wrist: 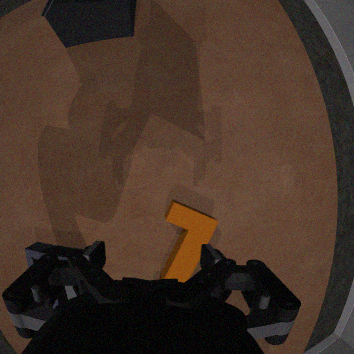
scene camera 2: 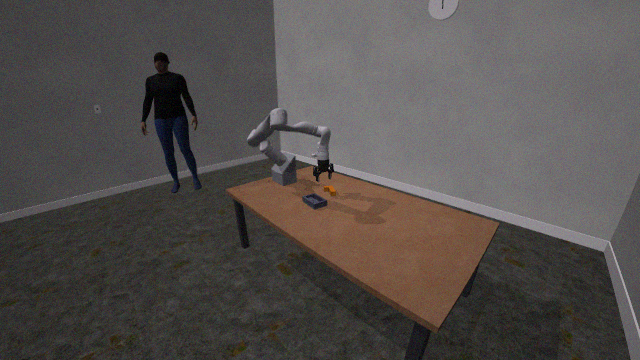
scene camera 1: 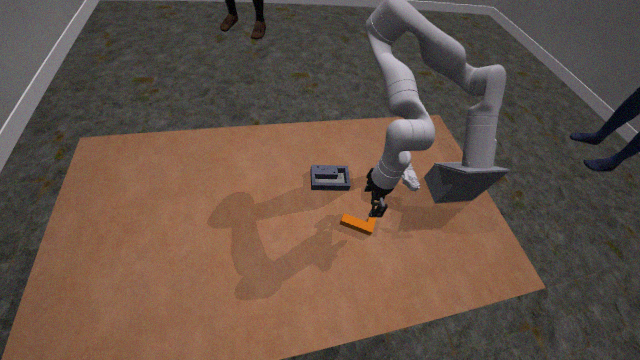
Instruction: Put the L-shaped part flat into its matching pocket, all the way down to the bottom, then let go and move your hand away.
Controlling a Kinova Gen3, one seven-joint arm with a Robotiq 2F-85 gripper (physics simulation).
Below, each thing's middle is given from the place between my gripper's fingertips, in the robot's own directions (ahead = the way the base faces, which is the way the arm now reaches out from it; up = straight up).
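The pocket block [scene camera 1: 323, 177] is 160 mm to the right of my hand, 90 mm ahead of it and 70 mm below it. As for the orange L-shaped part [wrist: 198, 226], my hand is 70 mm above it, 30 mm short of it and 40 mm to the right of it. Going by their middles, of the things named here the orange L-shaped part is the nearest to my hand.
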